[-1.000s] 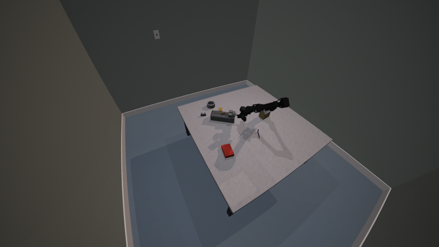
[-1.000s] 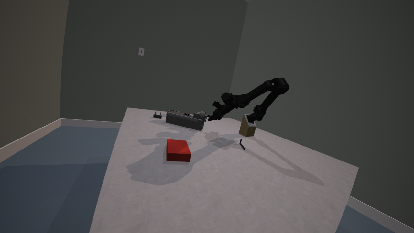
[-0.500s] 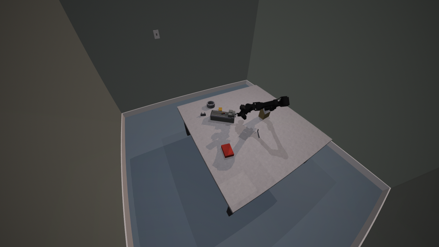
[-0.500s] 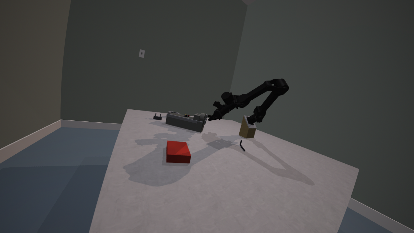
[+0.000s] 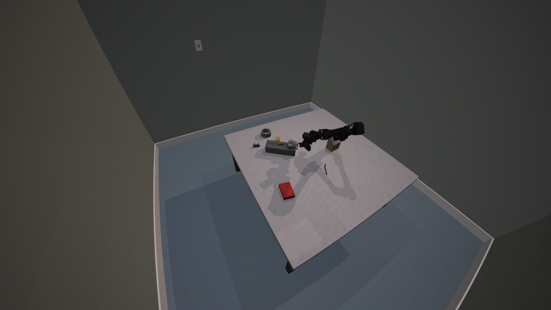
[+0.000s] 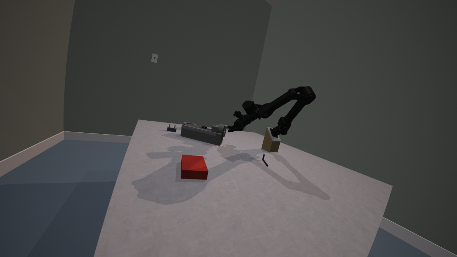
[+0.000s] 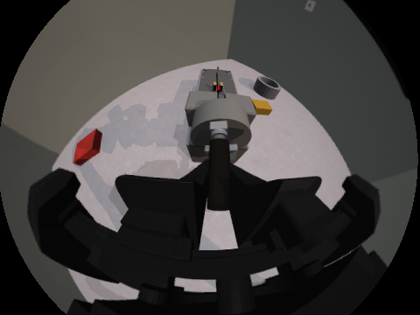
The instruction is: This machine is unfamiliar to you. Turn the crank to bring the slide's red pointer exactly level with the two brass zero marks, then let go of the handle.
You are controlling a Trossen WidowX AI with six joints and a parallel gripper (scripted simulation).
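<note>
Right now my gripper tip is 11 cm short of the red pointer, 10 cm to the left of it and 1 cm above it. Round my gripper tip: black crank handle (1 cm behind, 1 cm to the left, 3 cm above); then yellow block (8 cm ahead, 25 cm to the right, 8 cm below); then black bent key (10 cm behind, 25 cm to the left, 8 cm below).
</note>
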